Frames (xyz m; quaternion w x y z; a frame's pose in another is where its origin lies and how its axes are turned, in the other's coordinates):
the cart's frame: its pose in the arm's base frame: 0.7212 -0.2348 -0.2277 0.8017 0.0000 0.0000 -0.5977
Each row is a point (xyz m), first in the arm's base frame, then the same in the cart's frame.
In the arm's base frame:
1: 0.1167 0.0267 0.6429
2: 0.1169 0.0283 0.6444
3: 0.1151 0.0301 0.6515
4: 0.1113 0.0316 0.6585
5: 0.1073 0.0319 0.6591
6: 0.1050 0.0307 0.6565
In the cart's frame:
1: -0.4232 -0.5047 0.8706
2: -0.4247 -0.5040 0.8721
3: -0.4269 -0.5053 0.8792
4: -0.4294 -0.5085 0.8862
5: -0.4309 -0.5122 0.8868
6: -0.4304 -0.5148 0.8842

